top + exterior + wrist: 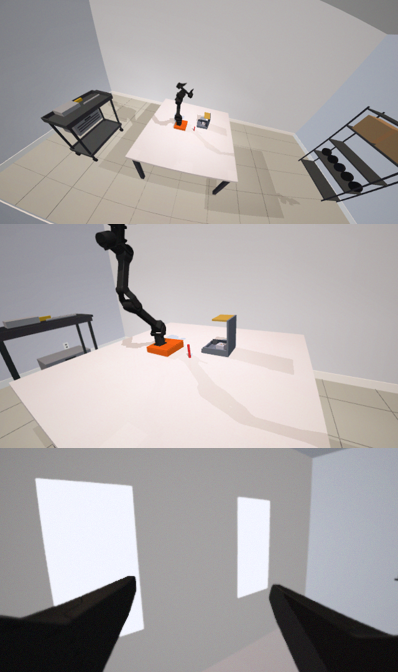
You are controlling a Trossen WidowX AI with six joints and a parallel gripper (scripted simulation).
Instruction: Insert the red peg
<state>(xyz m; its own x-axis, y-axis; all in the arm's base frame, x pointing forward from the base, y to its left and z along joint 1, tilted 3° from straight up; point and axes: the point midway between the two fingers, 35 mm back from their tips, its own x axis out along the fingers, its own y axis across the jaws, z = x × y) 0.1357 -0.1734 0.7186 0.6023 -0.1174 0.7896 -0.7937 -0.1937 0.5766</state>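
My gripper tip is now 75 cm above the red peg, 21 cm to the right of it and 11 cm short of it. Round my gripper tip: yellow roof 58 cm below, 40 cm to the left, 23 cm ahead; box wall 68 cm below, 41 cm to the left, 28 cm ahead.
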